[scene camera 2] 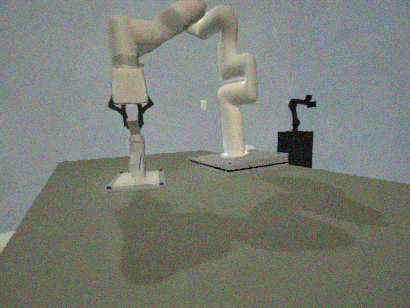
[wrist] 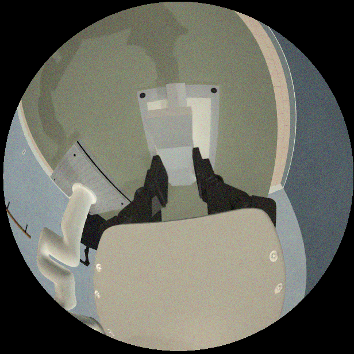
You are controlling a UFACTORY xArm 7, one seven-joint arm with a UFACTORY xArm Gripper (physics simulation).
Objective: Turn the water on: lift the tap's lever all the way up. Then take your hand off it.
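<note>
The pale tap body stands upright on its white and grey base plate. The tap's lever is tilted steeply upward from the top of the body, seen in the scene view. My gripper points down above the tap and is shut on the lever, with one black finger on each side. In the wrist view the right finger lies close along the lever, and the left fingertip is near its other edge. Whether the lever is at its upper stop cannot be told.
My arm's base stands on a grey mounting plate behind and to the right of the tap in the scene view. A black pedestal with a small black arm stands beyond the table. The table's left edge is near the tap.
</note>
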